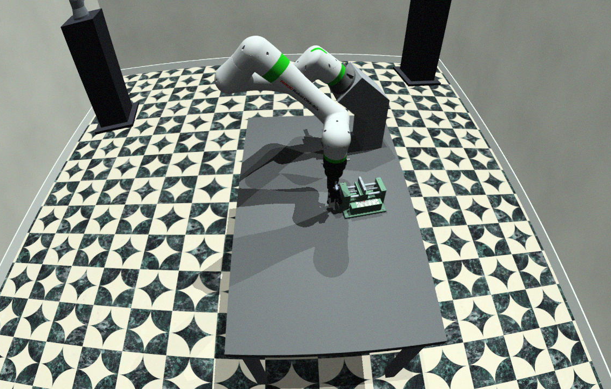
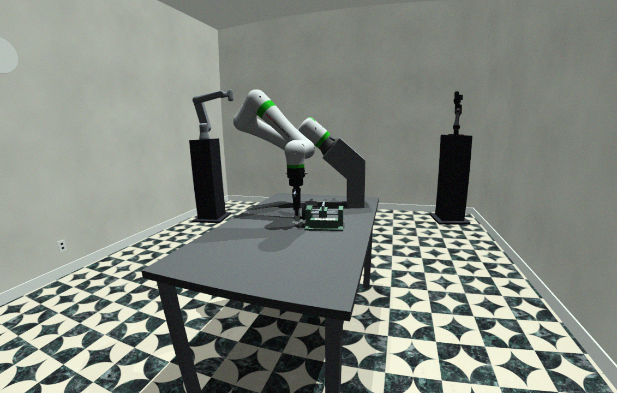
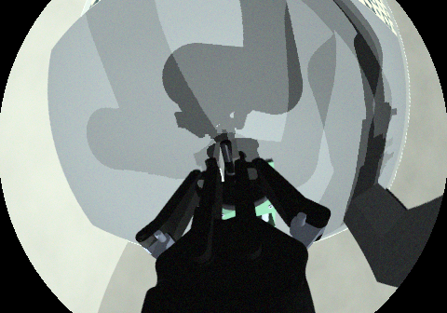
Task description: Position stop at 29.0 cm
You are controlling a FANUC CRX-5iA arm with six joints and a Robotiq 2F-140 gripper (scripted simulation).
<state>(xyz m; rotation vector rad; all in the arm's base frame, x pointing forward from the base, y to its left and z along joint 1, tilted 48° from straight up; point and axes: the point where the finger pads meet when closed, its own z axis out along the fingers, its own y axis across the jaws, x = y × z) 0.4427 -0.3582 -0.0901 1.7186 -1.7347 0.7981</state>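
Now: hand 20 mm to the right of the black handwheel and 10 mm above it. Round my hand: green stop fixture (140 mm to the left, 30 mm above).
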